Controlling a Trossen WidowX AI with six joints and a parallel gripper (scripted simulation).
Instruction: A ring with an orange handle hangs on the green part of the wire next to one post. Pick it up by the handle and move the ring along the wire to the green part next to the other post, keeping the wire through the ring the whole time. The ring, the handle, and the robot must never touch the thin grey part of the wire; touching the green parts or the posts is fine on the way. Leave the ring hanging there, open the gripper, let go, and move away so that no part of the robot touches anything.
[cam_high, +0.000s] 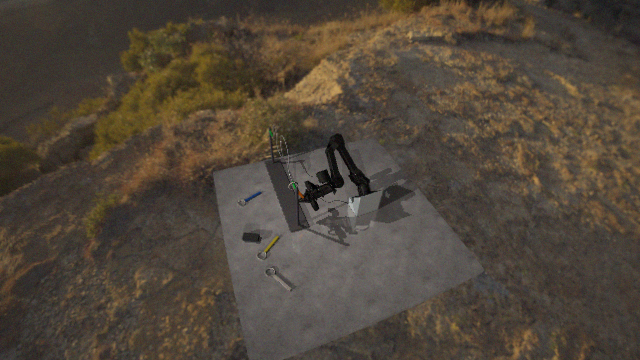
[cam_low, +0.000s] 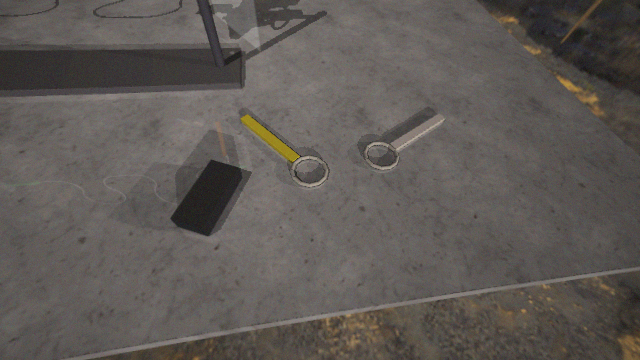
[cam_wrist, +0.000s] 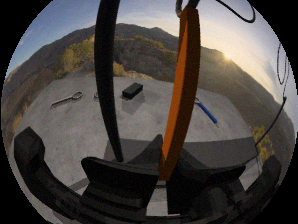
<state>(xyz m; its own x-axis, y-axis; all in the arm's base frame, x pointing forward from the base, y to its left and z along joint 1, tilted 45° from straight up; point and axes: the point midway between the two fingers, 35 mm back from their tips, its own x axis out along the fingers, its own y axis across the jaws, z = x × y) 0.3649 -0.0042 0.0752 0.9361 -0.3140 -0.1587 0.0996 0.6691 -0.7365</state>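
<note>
The orange-handled ring is 1 cm ahead of my gripper tip and 10 cm above it. Round my gripper tip: black block: 30 cm ahead, 7 cm to the left, 13 cm below; then blue-handled ring: 27 cm ahead, 23 cm to the right, 14 cm below; then yellow-handled ring: 23 cm ahead, 17 cm to the left, 14 cm below.
</note>
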